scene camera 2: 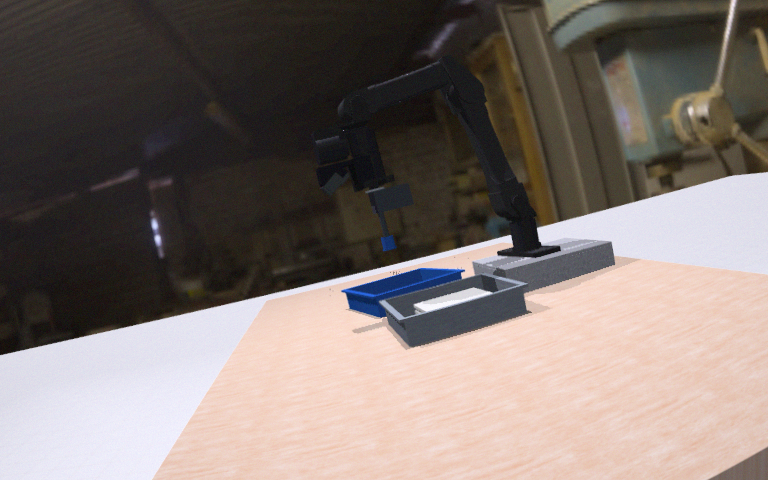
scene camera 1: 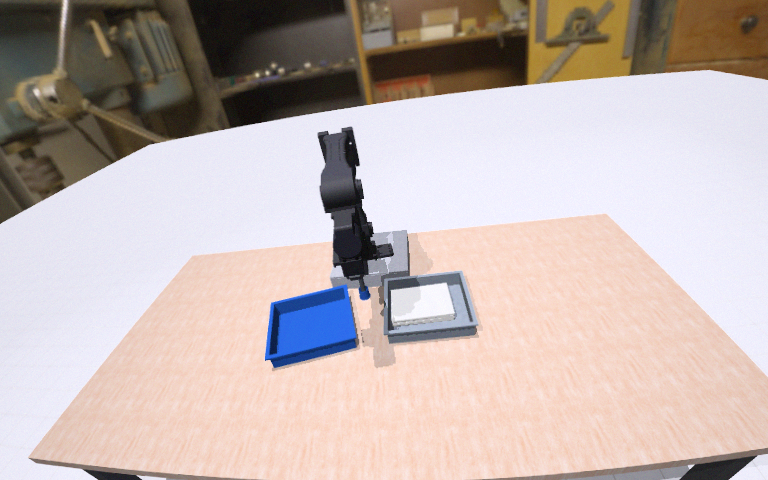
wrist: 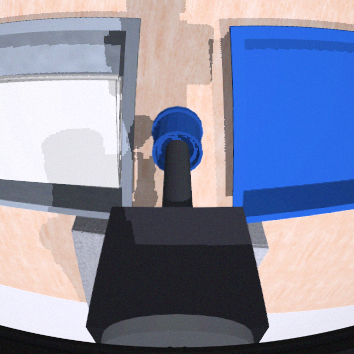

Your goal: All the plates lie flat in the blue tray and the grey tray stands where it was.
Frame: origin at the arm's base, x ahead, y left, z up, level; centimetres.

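Seen in the pictures: hand at its tool point: (scene camera 2: 389, 249) (scene camera 1: 365, 296) (wrist: 176, 129); arm's base at its link origin: (scene camera 2: 527, 253).
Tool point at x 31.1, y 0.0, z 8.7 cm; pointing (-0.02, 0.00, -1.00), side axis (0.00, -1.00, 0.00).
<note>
Offsets run from my tool point to a thing's top centre. Level surfaces: height alone.
White plates {dx -6.4, dy +14.9, dz -11.2 cm} (scene camera 1: 422, 301) (scene camera 2: 453, 298) (wrist: 55, 130) lie flat in a low stack in the grey tray {dx -4.4, dy +16.4, dz -9.1 cm} (scene camera 1: 433, 337) (scene camera 2: 470, 320) (wrist: 131, 75); how many is too small to tell. The blue tray {dx -5.1, dy -17.7, dz -9.1 cm} (scene camera 1: 314, 325) (scene camera 2: 362, 302) (wrist: 295, 115) stands beside the grey tray, and no plate shows in it. My gripper, a blue suction cup (scene camera 1: 364, 293) (scene camera 2: 387, 243) (wrist: 177, 137), is open, with nothing on it. It hangs above the trays' height, over the gap between them.
The arm's base stands on a grey block (scene camera 1: 399, 254) (scene camera 2: 577, 266) (wrist: 87, 250) behind the two trays. The trays' raised rims face each other across a narrow gap on the wooden table top {dz -14.1 cm} (scene camera 1: 509, 407) (scene camera 2: 509, 396).
</note>
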